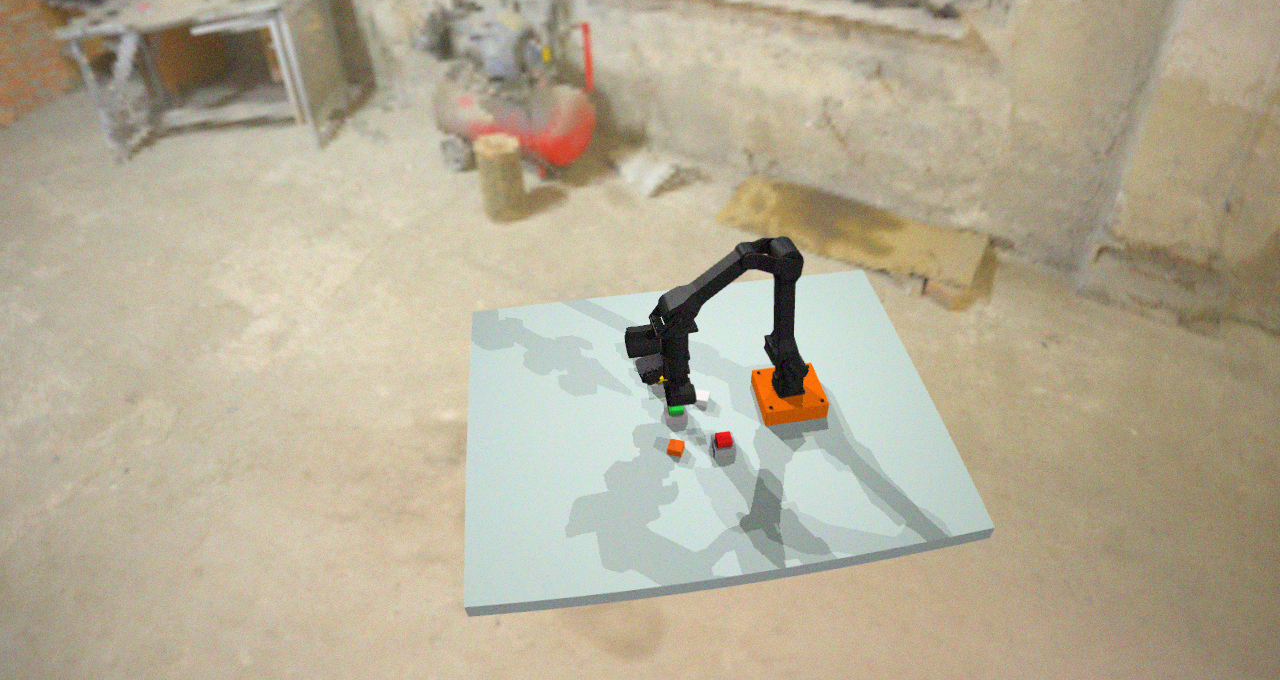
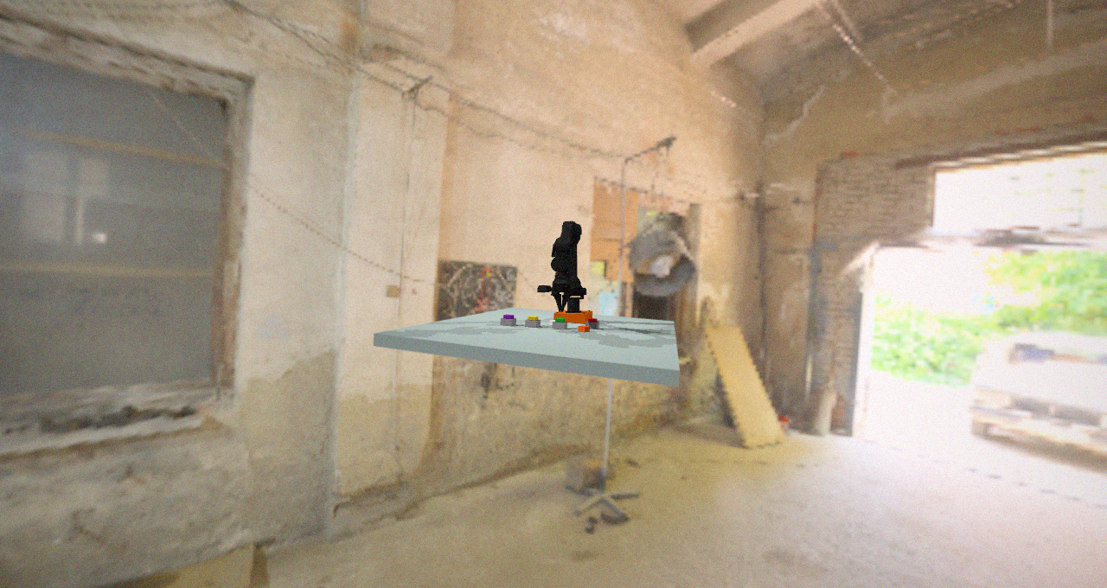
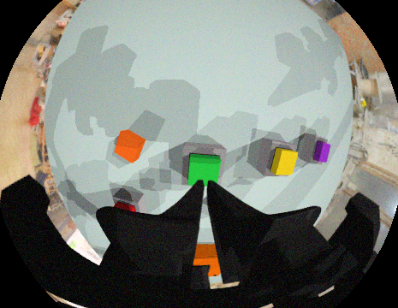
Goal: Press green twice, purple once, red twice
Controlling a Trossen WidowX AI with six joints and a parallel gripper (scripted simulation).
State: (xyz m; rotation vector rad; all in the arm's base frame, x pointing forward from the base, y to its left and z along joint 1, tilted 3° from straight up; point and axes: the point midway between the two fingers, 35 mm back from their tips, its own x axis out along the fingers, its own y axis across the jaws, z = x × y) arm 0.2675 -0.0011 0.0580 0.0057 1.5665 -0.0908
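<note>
The green button lies 3 cm below my gripper tip. Round my gripper tip: yellow button 1 cm ahead, 11 cm to the right, 3 cm below; white block 7 cm behind, 4 cm to the right, 5 cm below; orange block 2 cm ahead, 10 cm to the left, 5 cm below.
</note>
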